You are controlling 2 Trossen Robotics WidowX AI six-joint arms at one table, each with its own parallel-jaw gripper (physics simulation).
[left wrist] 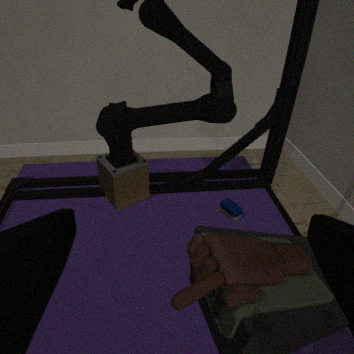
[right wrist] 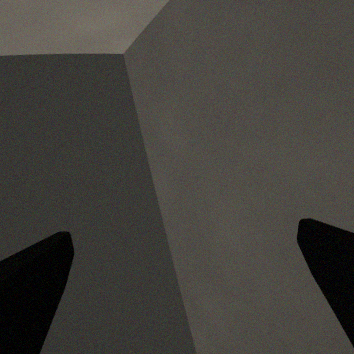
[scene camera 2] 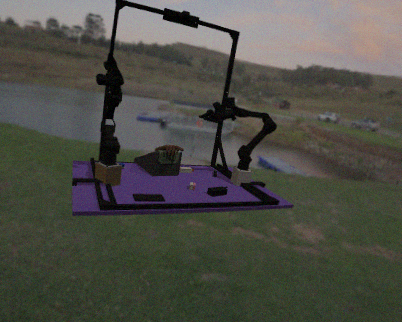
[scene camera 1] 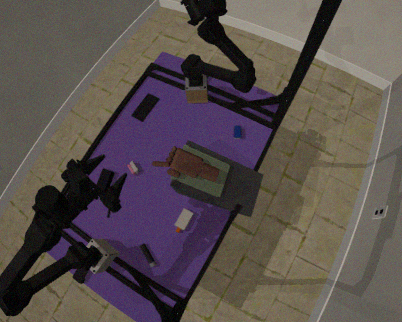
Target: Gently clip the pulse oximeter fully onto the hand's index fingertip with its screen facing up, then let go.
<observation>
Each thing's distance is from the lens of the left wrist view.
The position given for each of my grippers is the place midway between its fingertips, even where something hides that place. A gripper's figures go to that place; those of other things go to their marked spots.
my left gripper (left wrist: 194, 223): 0.10 m
index finger (left wrist: 194, 291): 0.32 m
</observation>
